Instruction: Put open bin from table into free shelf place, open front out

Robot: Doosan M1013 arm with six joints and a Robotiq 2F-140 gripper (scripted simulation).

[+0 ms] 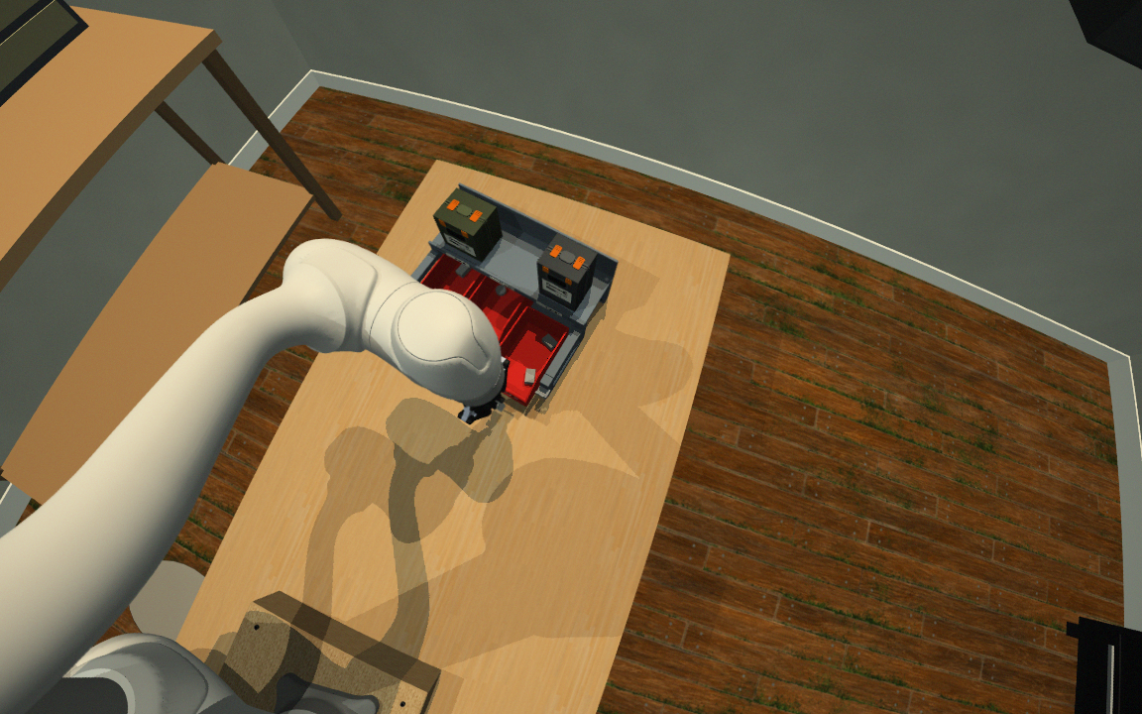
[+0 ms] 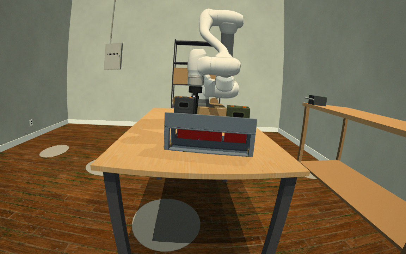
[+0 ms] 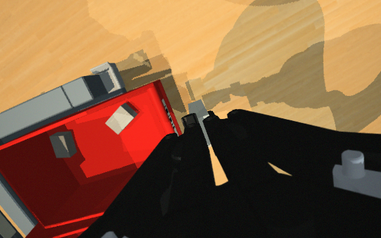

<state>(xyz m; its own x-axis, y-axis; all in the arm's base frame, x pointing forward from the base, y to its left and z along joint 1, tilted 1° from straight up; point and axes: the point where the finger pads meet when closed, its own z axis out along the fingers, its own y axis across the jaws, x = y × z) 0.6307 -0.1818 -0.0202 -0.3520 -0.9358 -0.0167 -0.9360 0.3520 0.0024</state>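
Right now the front lip is 11 cm ahead of my hand, 8 cm to the left of it and 5 cm below it.
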